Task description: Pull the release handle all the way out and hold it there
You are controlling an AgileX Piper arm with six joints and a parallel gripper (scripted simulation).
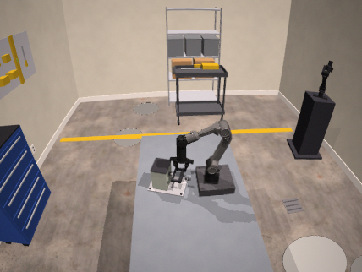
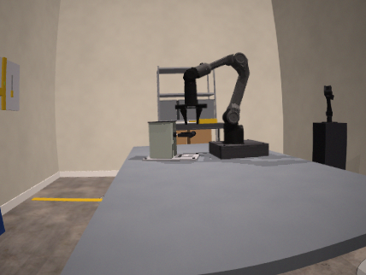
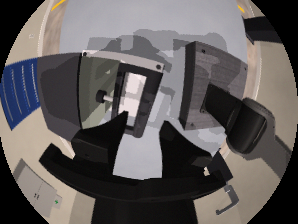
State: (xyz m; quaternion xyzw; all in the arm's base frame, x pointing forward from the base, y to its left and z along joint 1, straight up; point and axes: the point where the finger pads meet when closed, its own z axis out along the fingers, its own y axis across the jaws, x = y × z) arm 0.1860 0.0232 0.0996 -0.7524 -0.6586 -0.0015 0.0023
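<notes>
Right now my hand is 90 mm short of the base plate, 10 mm to the left of it and 150 mm above it.
</notes>
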